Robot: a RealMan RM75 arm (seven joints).
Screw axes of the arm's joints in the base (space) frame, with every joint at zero. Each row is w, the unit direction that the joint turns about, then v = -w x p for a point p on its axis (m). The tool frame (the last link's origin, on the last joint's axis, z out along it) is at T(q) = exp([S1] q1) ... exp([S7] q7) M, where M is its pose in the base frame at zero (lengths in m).
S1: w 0 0 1 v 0 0 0
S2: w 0 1 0 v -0.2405 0 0
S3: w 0 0 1 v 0 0 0
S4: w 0 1 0 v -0.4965 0 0
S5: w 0 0 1 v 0 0 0
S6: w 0 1 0 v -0.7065 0 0
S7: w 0 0 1 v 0 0 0
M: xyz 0 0 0.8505 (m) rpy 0 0 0 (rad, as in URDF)
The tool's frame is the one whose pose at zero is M.
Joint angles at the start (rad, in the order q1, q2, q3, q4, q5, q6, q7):
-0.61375 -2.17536 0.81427 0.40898 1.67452 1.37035 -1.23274
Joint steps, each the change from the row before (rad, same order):
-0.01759 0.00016 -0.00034 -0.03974 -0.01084 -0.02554 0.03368
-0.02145 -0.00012 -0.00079 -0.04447 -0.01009 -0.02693 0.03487
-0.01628 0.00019 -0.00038 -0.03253 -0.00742 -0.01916 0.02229
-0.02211 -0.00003 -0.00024 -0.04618 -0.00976 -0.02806 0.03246
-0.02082 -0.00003 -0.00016 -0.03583 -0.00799 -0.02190 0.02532
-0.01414 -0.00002 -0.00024 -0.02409 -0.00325 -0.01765 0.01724
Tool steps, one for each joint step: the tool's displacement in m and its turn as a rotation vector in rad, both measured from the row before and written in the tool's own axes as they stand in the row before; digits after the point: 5 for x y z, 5 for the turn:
-0.00338 -0.00015 0.00561 0.00924 -0.00381 0.00540
-0.00361 0.00060 0.00671 0.00676 -0.00683 0.00464
-0.00249 0.00070 0.00490 0.00394 -0.00609 0.00088
-0.00416 0.00141 0.00664 0.00603 -0.01154 0.00159
-0.00217 0.00138 0.00601 0.00219 -0.00962 0.00412
-0.00188 0.00084 0.00399 0.00291 -0.01017 0.00387

